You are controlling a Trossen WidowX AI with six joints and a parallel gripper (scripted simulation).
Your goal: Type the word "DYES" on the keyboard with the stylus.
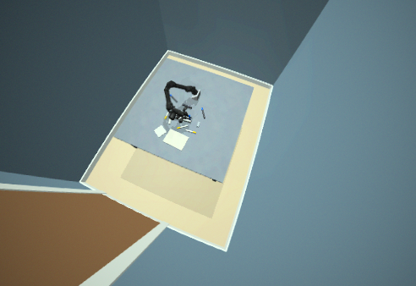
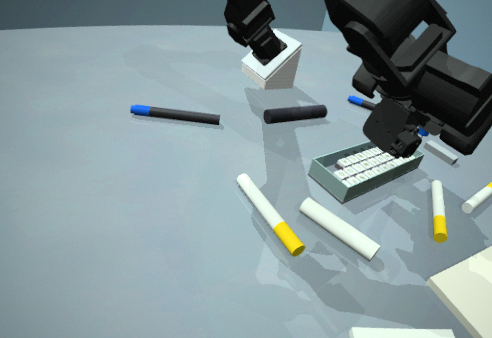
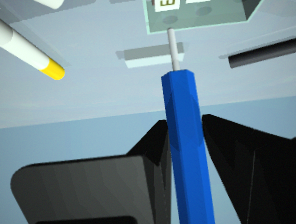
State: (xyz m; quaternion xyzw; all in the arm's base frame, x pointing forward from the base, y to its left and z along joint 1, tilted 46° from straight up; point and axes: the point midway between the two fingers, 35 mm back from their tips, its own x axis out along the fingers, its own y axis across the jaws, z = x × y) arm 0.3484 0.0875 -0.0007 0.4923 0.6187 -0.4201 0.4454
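My gripper tip is 9 cm to the left of the keyboard and 7 cm above it. From my gripper tip the other things lie so: blue stylus: 1 cm below; stylus tip: 5 cm below; grey block: 1 cm behind, 10 cm to the left, 8 cm below.
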